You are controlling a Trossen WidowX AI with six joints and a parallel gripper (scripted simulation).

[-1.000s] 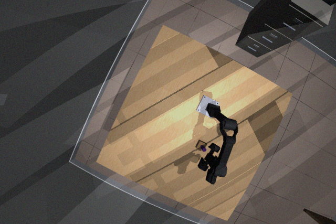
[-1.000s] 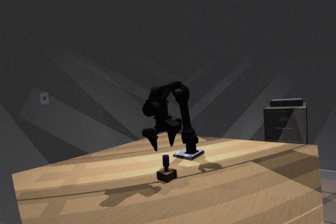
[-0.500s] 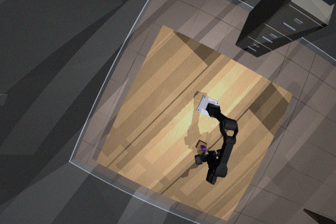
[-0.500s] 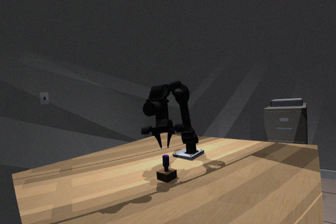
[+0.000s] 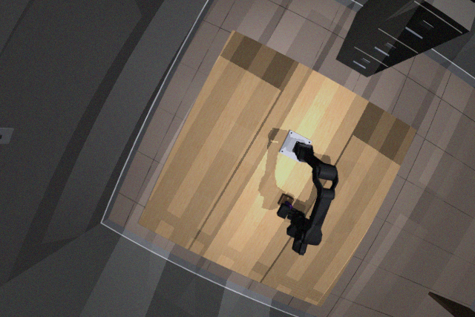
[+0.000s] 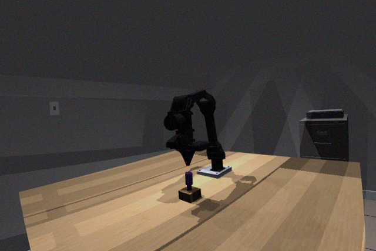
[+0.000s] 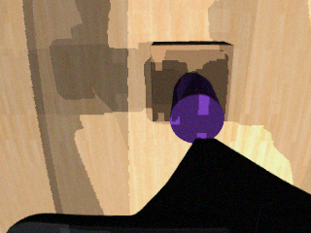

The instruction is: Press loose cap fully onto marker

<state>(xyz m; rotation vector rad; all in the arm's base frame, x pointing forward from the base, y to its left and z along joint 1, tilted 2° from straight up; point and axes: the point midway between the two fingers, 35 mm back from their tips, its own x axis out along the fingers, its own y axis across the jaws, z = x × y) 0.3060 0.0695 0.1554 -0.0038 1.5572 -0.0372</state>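
The purple cap is 50 mm below my gripper tip.
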